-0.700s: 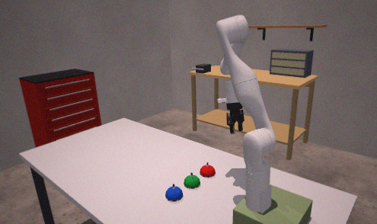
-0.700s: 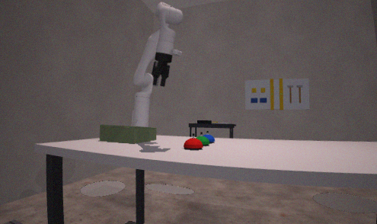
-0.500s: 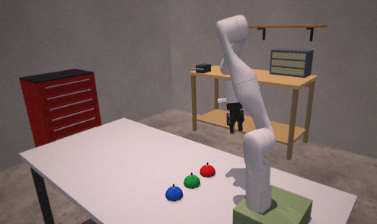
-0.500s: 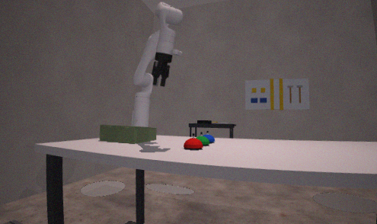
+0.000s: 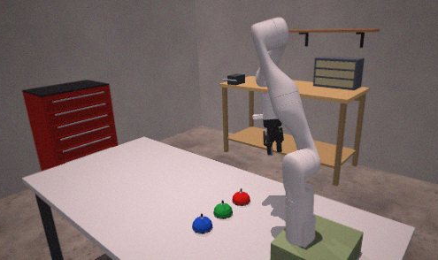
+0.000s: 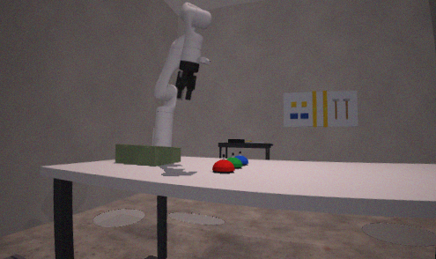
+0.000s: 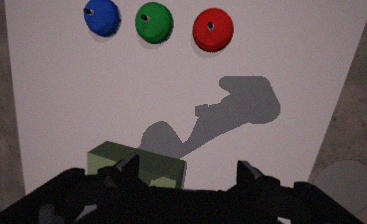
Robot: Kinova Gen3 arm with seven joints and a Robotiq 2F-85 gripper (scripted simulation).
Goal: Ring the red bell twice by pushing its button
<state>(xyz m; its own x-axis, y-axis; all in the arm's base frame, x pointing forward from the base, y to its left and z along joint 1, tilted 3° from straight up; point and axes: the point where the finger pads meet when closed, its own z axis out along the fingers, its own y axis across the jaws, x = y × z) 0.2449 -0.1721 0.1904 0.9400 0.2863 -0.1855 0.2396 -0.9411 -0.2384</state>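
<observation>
The red bell lies 150 mm ahead of my hand, 50 mm to the left of it and 240 mm below it. Also, from my hand: green bell: 140 mm ahead, 180 mm to the left, 240 mm below; then blue bell: 120 mm ahead, 310 mm to the left, 240 mm below.
</observation>
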